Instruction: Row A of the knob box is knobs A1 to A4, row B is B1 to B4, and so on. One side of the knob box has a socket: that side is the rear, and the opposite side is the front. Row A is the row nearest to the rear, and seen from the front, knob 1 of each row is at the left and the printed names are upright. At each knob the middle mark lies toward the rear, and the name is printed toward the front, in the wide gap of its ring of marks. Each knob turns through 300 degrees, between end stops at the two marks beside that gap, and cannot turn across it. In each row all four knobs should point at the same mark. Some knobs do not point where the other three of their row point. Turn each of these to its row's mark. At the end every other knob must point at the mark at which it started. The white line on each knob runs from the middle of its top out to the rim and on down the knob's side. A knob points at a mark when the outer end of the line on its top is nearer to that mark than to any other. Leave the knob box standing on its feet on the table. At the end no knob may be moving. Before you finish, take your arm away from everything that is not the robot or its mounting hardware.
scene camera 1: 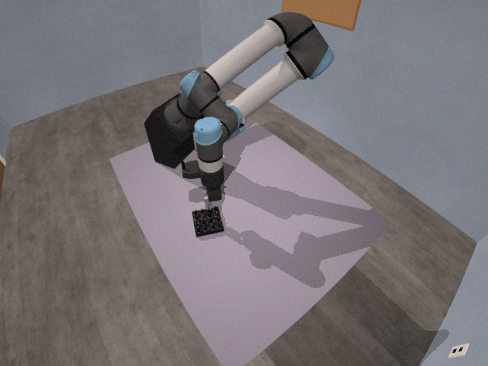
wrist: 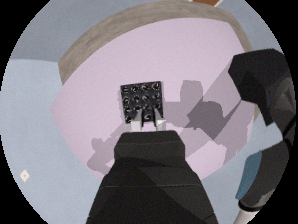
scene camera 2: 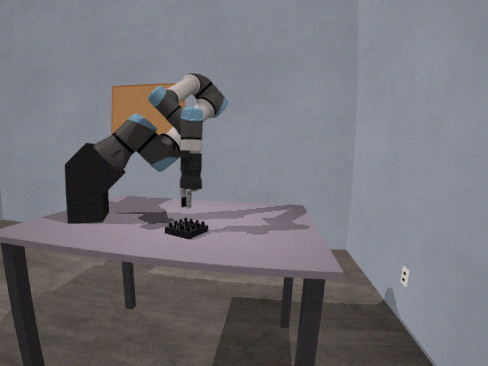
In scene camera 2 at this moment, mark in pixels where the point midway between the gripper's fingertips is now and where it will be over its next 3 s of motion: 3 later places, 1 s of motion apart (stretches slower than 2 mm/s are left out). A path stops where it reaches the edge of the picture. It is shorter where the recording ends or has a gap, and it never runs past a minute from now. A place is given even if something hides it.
My gripper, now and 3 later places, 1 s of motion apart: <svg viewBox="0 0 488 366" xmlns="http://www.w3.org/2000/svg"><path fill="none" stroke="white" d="M186 207L186 215L186 219L186 222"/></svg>
